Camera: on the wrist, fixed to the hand. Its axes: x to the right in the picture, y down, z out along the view.
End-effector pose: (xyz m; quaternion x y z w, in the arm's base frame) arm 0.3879 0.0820 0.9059 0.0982 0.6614 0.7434 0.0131
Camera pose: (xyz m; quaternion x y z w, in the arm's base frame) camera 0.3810 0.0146 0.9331 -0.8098 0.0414 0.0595 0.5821
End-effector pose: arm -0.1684 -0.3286 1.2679 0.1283 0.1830 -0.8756 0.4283
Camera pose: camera -0.1367 -0.3206 1.2026 0.0150 -0.2872 0.3733 0.8820
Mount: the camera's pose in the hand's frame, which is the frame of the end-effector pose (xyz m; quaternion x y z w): 0.0002 0.0345 -0.0644 0.0764 -0.2234 0.9717 0.0003
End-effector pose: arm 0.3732 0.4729 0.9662 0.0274 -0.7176 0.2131 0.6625
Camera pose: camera 0.4226 0.5263 0.9591 0.5991 0.1586 -0.6925 0.3693
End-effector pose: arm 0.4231 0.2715 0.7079 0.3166 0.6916 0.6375 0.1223
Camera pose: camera 0.3958 0.2194 0.7512 -0.8239 0.2861 0.0045 0.4891
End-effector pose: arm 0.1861 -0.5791 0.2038 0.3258 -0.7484 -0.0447 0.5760
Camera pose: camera 0.2284 -0.5323 0.2406 0.6931 0.4489 -0.5441 0.1485
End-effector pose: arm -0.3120 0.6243 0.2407 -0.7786 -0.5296 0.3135 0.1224
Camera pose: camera -0.2464 0.6195 0.2724 0.4355 -0.7531 -0.3334 0.3634
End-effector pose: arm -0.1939 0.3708 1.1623 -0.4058 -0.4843 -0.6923 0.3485
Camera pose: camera -0.1782 0.2994 1.1629 -0.5988 0.2634 0.4661 0.5957
